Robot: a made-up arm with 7 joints. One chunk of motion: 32 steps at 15 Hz.
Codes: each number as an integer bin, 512 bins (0 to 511) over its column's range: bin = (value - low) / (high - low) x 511, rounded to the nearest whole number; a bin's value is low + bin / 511 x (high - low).
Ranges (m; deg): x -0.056..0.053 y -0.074..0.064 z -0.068..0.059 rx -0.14..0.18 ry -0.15..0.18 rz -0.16..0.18
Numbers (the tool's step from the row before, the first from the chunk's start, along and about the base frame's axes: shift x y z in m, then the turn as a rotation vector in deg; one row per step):
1: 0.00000 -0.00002 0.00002 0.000 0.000 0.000
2: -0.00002 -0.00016 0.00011 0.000 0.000 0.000
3: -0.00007 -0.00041 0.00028 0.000 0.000 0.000
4: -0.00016 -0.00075 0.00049 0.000 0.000 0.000
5: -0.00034 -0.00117 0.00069 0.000 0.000 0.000
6: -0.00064 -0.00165 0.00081 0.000 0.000 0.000
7: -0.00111 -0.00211 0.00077 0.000 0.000 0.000
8: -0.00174 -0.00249 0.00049 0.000 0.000 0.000
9: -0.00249 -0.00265 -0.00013 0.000 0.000 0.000
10: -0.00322 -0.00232 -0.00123 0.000 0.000 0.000
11: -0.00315 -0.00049 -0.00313 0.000 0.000 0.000
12: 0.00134 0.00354 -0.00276 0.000 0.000 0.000
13: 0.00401 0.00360 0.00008 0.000 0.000 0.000
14: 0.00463 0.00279 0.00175 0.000 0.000 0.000
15: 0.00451 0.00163 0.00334 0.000 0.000 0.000
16: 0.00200 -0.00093 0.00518 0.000 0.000 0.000
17: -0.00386 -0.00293 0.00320 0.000 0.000 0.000
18: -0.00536 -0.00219 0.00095 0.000 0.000 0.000
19: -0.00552 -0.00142 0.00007 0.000 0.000 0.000
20: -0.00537 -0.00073 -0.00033 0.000 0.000 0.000
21: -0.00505 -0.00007 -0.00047 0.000 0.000 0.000
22: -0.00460 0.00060 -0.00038 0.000 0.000 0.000
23: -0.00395 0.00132 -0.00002 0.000 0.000 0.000
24: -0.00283 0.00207 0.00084 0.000 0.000 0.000
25: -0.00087 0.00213 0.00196 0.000 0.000 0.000
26: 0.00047 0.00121 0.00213 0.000 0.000 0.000
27: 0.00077 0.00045 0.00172 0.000 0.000 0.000
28: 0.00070 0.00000 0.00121 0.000 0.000 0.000
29: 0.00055 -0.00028 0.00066 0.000 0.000 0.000
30: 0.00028 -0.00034 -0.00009 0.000 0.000 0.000
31: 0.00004 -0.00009 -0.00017 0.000 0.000 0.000
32: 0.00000 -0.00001 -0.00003 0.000 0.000 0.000
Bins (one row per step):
1: 263 274 274 224 232 240
2: 262 273 274 224 232 240
3: 262 272 275 224 232 240
4: 262 271 276 224 232 240
5: 261 270 276 224 232 240
6: 260 268 277 224 232 240
7: 257 266 277 224 232 240
8: 254 265 276 224 232 240
9: 251 264 273 224 232 240
10: 247 265 269 224 232 240
11: 248 272 261 224 232 240
12: 269 287 263 224 232 240
13: 281 287 274 224 232 240
14: 284 284 281 224 232 240
15: 284 280 287 224 232 240
16: 272 271 294 224 232 240
17: 244 263 286 224 232 240
18: 237 266 277 224 232 240
19: 237 269 274 224 232 240
20: 237 271 272 224 232 240
21: 239 274 272 224 232 240
22: 241 276 272 224 232 240
23: 244 279 274 224 232 240
24: 249 282 277 224 232 240
25: 258 282 281 224 232 240
26: 265 278 282 224 232 240
27: 266 276 281 224 232 240
28: 266 274 278 224 232 240
29: 265 273 276 224 232 240
30: 264 273 273 224 232 240
31: 263 274 273 224 232 240
32: 263 274 273 224 232 240

